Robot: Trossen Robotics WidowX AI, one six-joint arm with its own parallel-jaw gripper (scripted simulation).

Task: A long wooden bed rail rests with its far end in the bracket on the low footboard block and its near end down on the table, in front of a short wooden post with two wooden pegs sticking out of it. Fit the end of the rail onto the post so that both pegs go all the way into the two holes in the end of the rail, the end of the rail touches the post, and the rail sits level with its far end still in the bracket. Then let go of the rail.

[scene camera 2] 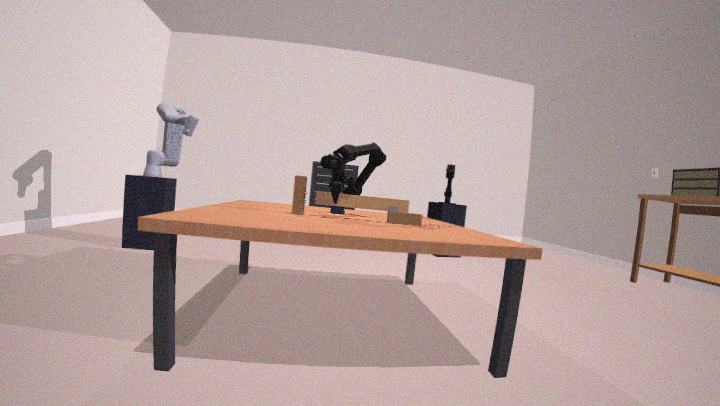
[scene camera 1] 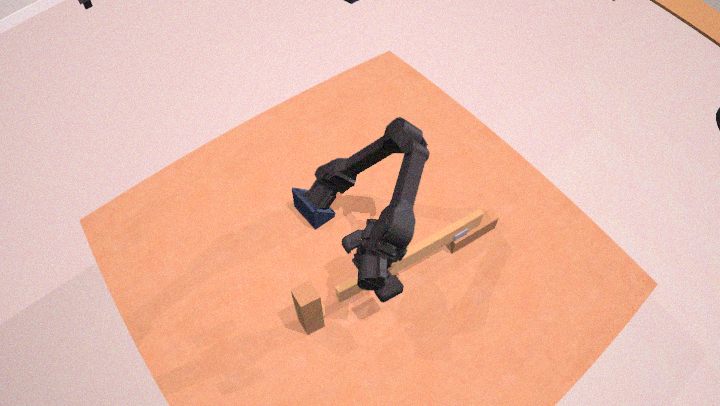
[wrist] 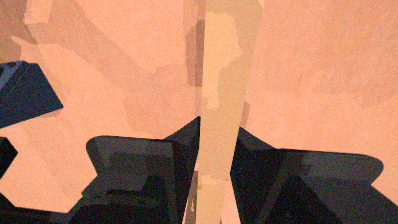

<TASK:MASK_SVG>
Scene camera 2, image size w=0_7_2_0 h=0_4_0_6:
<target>wooden rail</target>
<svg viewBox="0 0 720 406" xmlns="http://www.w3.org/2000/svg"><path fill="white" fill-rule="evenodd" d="M316 191L315 204L389 211L389 206L399 207L398 212L400 213L409 212L409 200L339 193L337 203L334 204L330 192Z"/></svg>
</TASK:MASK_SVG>
